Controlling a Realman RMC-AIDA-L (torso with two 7-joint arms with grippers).
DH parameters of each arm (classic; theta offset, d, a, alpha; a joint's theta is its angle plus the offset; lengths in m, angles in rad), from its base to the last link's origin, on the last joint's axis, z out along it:
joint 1: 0 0.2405 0 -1.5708
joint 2: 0 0 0 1.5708
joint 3: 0 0.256 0 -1.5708
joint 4: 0 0 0 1.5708
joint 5: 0 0.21 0 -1.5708
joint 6: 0 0 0 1.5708
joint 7: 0 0.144 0 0
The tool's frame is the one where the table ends.
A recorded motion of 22 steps. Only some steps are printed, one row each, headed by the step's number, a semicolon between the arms.
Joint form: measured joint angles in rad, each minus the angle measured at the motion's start. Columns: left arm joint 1, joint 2, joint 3, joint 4, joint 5, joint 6, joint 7; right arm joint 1, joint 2, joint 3, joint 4, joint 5, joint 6, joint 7.
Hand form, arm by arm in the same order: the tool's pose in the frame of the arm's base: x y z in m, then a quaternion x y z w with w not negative. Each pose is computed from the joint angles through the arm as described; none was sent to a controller.
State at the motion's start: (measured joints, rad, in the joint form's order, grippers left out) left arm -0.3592 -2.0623 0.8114 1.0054 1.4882 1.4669 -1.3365; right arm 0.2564 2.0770 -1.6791 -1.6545 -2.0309 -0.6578 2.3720
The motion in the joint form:
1: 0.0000 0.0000 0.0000 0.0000 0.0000 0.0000 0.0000; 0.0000 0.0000 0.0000 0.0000 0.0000 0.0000 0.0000
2: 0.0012 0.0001 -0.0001 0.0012 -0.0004 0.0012 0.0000; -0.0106 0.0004 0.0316 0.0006 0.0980 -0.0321 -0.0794
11: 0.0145 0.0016 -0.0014 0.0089 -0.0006 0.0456 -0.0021; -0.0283 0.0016 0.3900 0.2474 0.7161 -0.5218 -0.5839
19: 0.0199 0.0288 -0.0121 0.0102 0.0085 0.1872 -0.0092; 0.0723 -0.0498 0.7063 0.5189 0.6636 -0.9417 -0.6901
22: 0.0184 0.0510 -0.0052 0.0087 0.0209 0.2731 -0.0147; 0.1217 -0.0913 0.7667 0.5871 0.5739 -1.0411 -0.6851
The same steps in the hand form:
1: -0.2319 0.3441 0.0954 -0.87480 -0.09199 -0.35475 0.31689; 0.0933 0.3508 0.0112 -0.88630 0.20126 0.25212 0.33226
2: -0.2320 0.3437 0.0956 -0.87482 -0.09167 -0.35476 0.31690; 0.0934 0.3483 0.0172 -0.88649 0.19733 0.26947 0.32029
11: -0.2323 0.3359 0.0956 -0.87915 -0.08540 -0.35822 0.30248; 0.1368 0.3317 0.0679 -0.86994 0.16486 0.41047 0.21805
19: -0.2296 0.3190 0.1003 -0.89530 -0.05771 -0.36361 0.25077; 0.1882 0.3218 0.0970 -0.88627 0.14030 0.41095 0.16114
22: -0.2277 0.3091 0.1018 -0.90787 -0.04015 -0.36010 0.21091; 0.1991 0.3220 0.1014 -0.90570 0.14201 0.37770 0.12993

